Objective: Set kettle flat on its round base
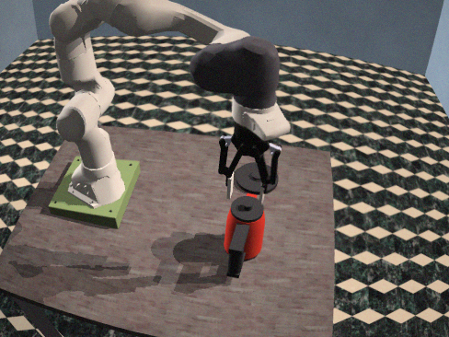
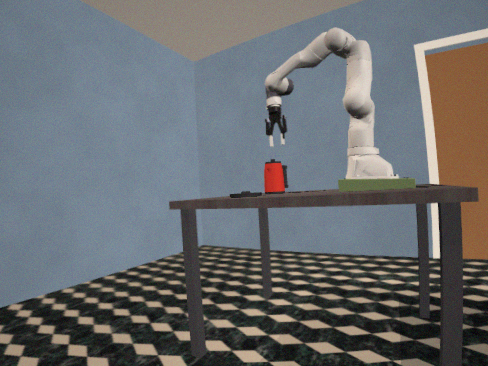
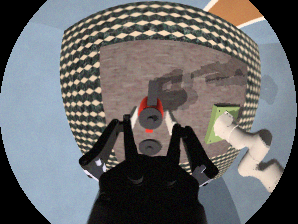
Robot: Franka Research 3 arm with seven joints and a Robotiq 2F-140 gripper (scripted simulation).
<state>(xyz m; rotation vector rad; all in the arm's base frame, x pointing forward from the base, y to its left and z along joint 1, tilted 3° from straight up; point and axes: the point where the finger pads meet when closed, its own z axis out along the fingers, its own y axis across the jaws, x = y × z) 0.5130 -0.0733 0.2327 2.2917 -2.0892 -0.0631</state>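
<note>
The red kettle lies 30 mm to the left of my hand and 210 mm below it. Round my hand: round kettle base 50 mm behind, 370 mm to the left, 300 mm below.
</note>
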